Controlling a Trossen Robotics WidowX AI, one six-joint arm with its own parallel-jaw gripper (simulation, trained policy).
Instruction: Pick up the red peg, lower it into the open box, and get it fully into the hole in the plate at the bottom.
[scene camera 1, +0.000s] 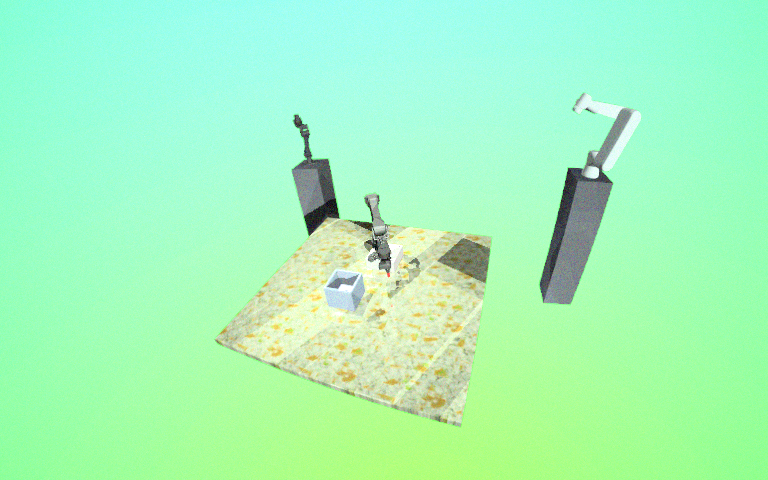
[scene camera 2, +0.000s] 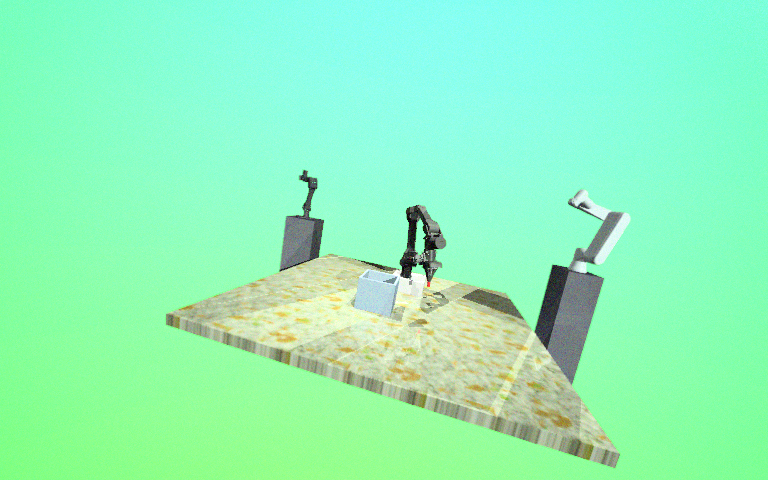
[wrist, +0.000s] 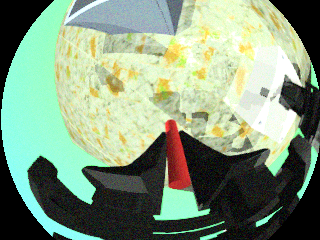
Scene:
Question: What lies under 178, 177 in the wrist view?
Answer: A thin red peg.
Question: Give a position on a box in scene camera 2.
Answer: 376, 292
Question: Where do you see my gripper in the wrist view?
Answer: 172, 134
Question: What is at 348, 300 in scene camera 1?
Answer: A box.

